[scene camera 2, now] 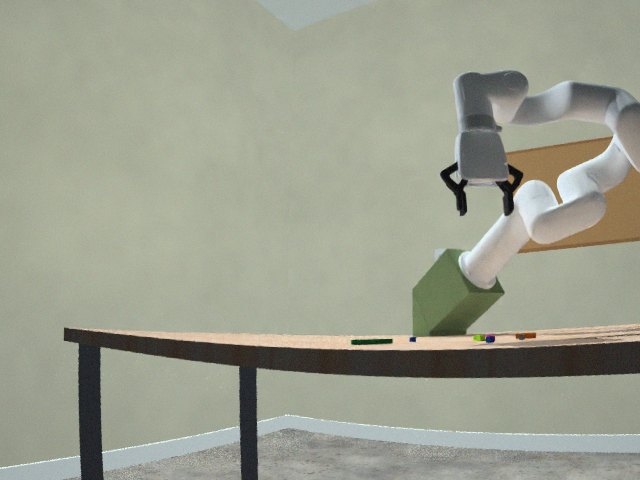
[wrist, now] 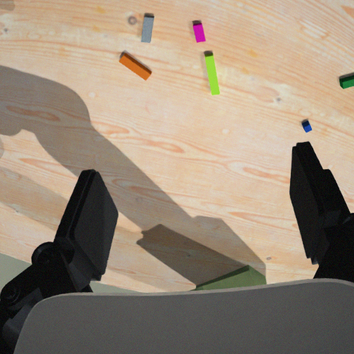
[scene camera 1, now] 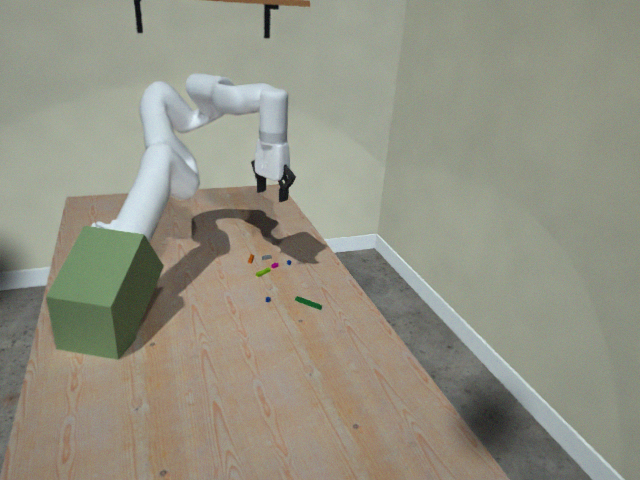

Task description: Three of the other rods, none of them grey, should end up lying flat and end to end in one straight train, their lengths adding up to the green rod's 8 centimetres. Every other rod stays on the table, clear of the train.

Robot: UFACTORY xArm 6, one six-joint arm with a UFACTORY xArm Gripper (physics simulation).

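Frame: origin at the arm's base, x ahead, y left, z up, level; millimetres.
Seen in the pictures: gripper, fingertip midpoint: (scene camera 2: 486, 214) (scene camera 1: 272, 196); arm's base, origin of the base link: (scene camera 2: 476, 270) (scene camera 1: 125, 246).
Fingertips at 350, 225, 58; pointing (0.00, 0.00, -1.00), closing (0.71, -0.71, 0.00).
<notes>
Pixels of each thing's top centre, then the offset from my fingertips to it, as dx, dy, dz. Level surfaces: height alone.
- dark green rod, middle of its top: (scene camera 2: 372, 339) (scene camera 1: 308, 301) +110, -199, -225
- lime rod, middle of its top: (scene camera 2: 479, 335) (scene camera 1: 263, 270) -21, -39, -225
- short magenta rod, middle of its top: (scene camera 1: 275, 264) +13, +3, -225
- orange rod, middle of its top: (scene camera 2: 525, 333) (scene camera 1: 251, 257) -63, +42, -225
- grey rod, middle of its top: (scene camera 1: 266, 256) -15, +53, -225
- small blue rod, middle of its top: (scene camera 2: 412, 337) (scene camera 1: 268, 298) -1, -187, -225
- wooden table, its level: dz -235
The dark green rod (scene camera 1: 308, 302) (scene camera 2: 371, 341) (wrist: 347, 81) lies flat, cut off by the frame in the wrist view. The lime rod (scene camera 1: 263, 272) (scene camera 2: 479, 337) (wrist: 212, 74) lies flat near the short magenta rod (scene camera 1: 275, 265) (wrist: 199, 33), with a gap between. The orange rod (scene camera 1: 251, 258) (scene camera 2: 527, 335) (wrist: 135, 66) and grey rod (scene camera 1: 266, 257) (wrist: 147, 29) lie apart. One small blue rod (scene camera 1: 267, 299) (scene camera 2: 412, 339) (wrist: 307, 126) lies left of the green; another blue rod (scene camera 1: 289, 262) lies beyond the magenta. My gripper (scene camera 1: 272, 195) (scene camera 2: 485, 213) (wrist: 196, 180) is open and empty, high above the table.
The green block (scene camera 1: 90, 263) (scene camera 2: 439, 297) under the arm's base stands at the left of the wooden table (scene camera 1: 258, 392) in scene camera 1. The table's right edge runs past the rods. A wall shelf (scene camera 1: 248, 2) (scene camera 2: 573, 196) is behind the arm.
</notes>
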